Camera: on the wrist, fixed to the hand. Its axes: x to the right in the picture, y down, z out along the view.
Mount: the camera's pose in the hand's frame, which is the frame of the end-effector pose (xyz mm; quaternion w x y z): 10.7 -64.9 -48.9 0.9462 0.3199 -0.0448 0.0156
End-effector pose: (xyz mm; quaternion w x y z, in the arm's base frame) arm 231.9 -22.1 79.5 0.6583 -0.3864 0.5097 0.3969
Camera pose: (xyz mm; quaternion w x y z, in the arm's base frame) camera 275.3 -90.5 66.9 0.7632 -0.1293 0.5858 0.2401
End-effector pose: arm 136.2 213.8 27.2 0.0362 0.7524 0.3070 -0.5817
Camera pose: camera 146.6 290.9 52.9 0.1836 -0.7023 -0.0910 0.6818
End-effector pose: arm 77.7 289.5 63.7 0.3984 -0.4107 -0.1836 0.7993
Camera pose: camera 144.8 336.2 69.4 0.4877 -0.2282 0.0705 0.8397
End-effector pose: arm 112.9 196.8 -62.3 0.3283 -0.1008 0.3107 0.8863
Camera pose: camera 145.3 210.6 -136.3 0.3430 0.0542 0.5644 0.7489
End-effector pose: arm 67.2 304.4 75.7 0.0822 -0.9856 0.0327 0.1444
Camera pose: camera 96.8 359.5 128.7 0.3923 -0.8993 0.0888 0.1716
